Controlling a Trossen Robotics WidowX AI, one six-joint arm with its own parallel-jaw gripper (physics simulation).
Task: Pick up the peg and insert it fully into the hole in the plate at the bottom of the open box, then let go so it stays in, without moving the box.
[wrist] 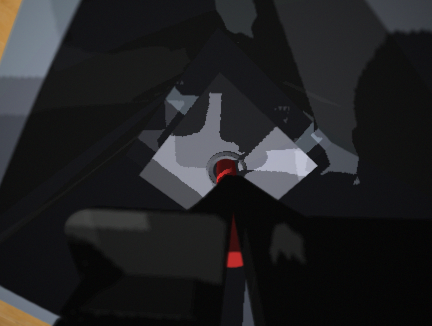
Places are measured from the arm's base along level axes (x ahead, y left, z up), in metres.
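Where they show: gripper, fingertip midpoint: (pixel 232 183).
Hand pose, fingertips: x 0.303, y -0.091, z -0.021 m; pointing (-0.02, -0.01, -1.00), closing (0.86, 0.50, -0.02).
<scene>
Things, the pixels of their top centre, and the offset from my fingertips. "pt": a spot on its surface instead. Level surfaces: height alone.
- red peg, middle of its top: (pixel 230 246) dx +0.005, dy -0.012, dz +0.033 m
- ringed hole, surface spot: (pixel 210 166) pt dx -0.011, dy -0.009, dz -0.026 m
- pale plate, middle of its top: (pixel 225 172) dx +0.000, dy -0.007, dz -0.026 m
- open box, surface spot: (pixel 30 55) pt dx -0.071, dy +0.023, dz +0.051 m
- Wooden table, its level: dz -0.087 m
The red peg (pixel 226 168) shows beyond the fingertips, with its far end over or in the ringed hole (pixel 210 166) in the pale plate (pixel 192 150). How deep it sits cannot be told. Its near end shows as a bright red patch low between the fingers, and the dark fingertips hide its middle. My gripper (pixel 232 183) is shut on the peg, inside the open box (pixel 30 55) above the plate. The plate looks turned like a diamond in the view.
Dark inner walls of the box rise around the plate, with pale patches of light on them. The grey-blue rim shows at the upper left and lower left. Wooden table (pixel 7 17) shows beyond the rim at the left corners.
</scene>
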